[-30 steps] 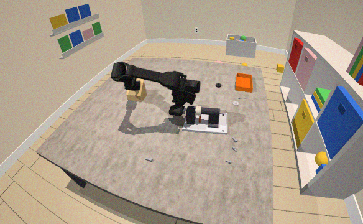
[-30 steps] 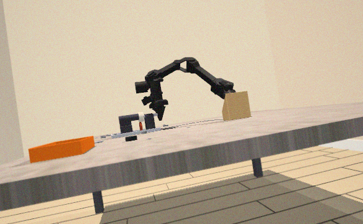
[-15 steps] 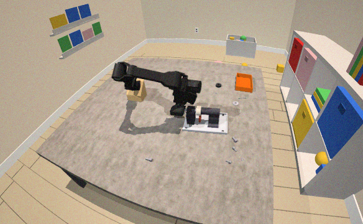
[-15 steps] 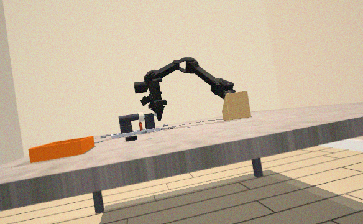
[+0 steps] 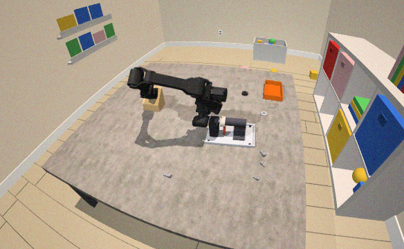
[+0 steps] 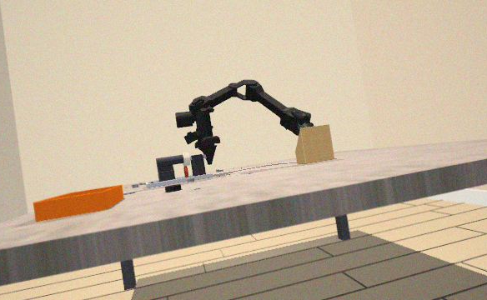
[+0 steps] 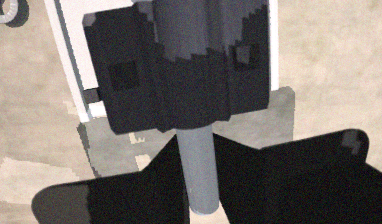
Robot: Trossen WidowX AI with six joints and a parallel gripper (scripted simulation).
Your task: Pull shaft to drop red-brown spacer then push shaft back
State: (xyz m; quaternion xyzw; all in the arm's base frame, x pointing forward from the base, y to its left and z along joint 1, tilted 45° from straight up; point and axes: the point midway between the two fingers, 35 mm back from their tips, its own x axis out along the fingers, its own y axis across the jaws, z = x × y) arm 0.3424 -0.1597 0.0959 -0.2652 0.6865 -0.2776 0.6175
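Now: the shaft 7 cm ahead of my gripper tip and 3 cm above it. From my gripper tip the other things lie so: black disc (18 cm ahead, 38 cm to the left, 4 cm below); red-brown spacer (9 cm ahead, 1 cm below); orange tray (37 cm ahead, 44 cm to the left, 4 cm below).
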